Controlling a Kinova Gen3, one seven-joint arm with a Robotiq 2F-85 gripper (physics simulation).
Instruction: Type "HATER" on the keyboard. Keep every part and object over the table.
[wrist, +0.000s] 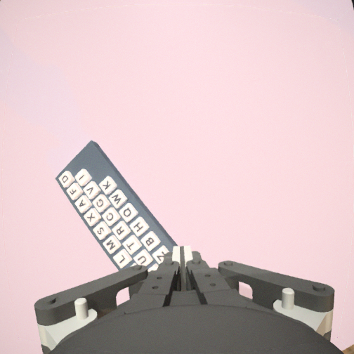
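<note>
The dark blue-grey keyboard (82, 161) lies slanted on the pink table, from the left middle down to the gripper, with white lettered keys. The H key (138, 226), A key (82, 203), T key (132, 244) and R key (120, 230) show in the wrist view. The E key does not show; the keyboard's lower end is hidden behind the gripper. My gripper (181, 257) is shut and empty. Its tips appear beside the keyboard's right long edge, just right of the Z key (161, 254). I cannot tell how high they are above the table.
The pink table top (225, 125) surrounds the keyboard. A small brown patch (349, 350) shows beyond the table's edge at the bottom right corner.
</note>
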